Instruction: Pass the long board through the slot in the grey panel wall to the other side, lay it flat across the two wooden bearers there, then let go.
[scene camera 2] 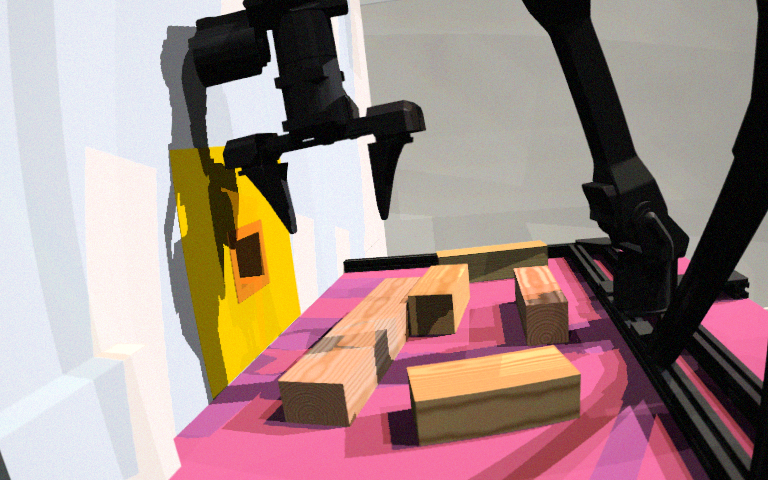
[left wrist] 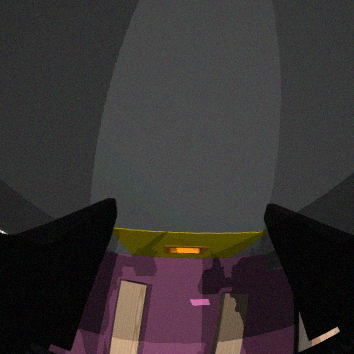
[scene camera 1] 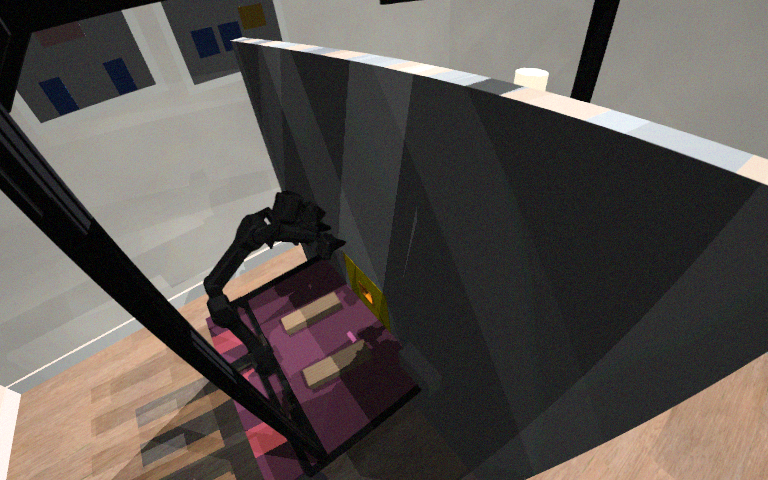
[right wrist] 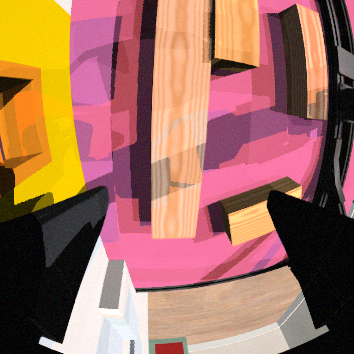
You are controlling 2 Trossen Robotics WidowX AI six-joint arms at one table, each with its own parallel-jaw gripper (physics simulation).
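Seen in the pictures: left gripper, between the fingertips: (left wrist: 194, 210) (scene camera 1: 337, 235); right gripper, between the fingertips: (scene camera 2: 337, 226) (right wrist: 191, 197); left arm's base, origin of its link: (scene camera 1: 267, 367); right arm's base, origin of its link: (scene camera 2: 647, 306) (right wrist: 347, 103).
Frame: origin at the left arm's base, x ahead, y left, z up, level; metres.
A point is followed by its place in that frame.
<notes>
The long board (scene camera 2: 362, 322) @(x 0.609, y -0.045, z 0.020 m) (right wrist: 180, 100) @(x 0.614, y -0.025, z 0.020 m) lies flat on the pink table, alongside the grey panel wall (scene camera 1: 481, 226) @(x 0.433, y -0.449, z 0.695 m) (left wrist: 185, 125) @(x 0.433, y 0.008, z 0.416 m). My right gripper (scene camera 2: 338, 224) @(x 0.604, y -0.075, z 0.124 m) (right wrist: 191, 197) @(x 0.604, y -0.075, z 0.124 m) is open and empty above the board, fingers pointing down. The orange-rimmed slot (scene camera 2: 249, 289) @(x 0.485, y -0.035, z 0.058 m) (right wrist: 40, 145) @(x 0.483, y -0.048, z 0.063 m) sits in a yellow plate (scene camera 2: 271, 311) @(x 0.484, y 0.016, z 0.017 m) (right wrist: 60, 100) @(x 0.483, y -0.008, z 0.012 m) on the wall. On the other side, two wooden bearers (scene camera 1: 311, 313) @(x 0.234, y 0.091, z 0.019 m) (scene camera 1: 336, 365) @(x 0.203, y -0.153, z 0.019 m) (left wrist: 128, 317) @(x 0.263, y 0.102, z 0.019 m) (left wrist: 231, 322) @(x 0.251, y -0.145, z 0.019 m) lie parallel, pointing toward the wall. My left gripper (scene camera 1: 334, 235) @(x 0.388, y 0.002, z 0.397 m) (left wrist: 194, 210) @(x 0.388, y 0.002, z 0.397 m) is open and empty above the far end of that table, facing the wall.
Several shorter wooden blocks stand around the board: one close beside it (scene camera 2: 438, 300) @(x 0.682, y 0.016, z 0.021 m) (right wrist: 235, 35) @(x 0.672, y 0.047, z 0.028 m), one near the table's rail (scene camera 2: 540, 305) @(x 0.790, y -0.036, z 0.023 m) (right wrist: 310, 65) @(x 0.782, y 0.033, z 0.025 m), one in the foreground (scene camera 2: 492, 384) @(x 0.740, y -0.203, z 0.019 m) (right wrist: 255, 220) @(x 0.717, y -0.182, z 0.019 m) and one at the back (scene camera 2: 492, 260) @(x 0.743, y 0.242, z 0.011 m). Black rails edge the tables.
</notes>
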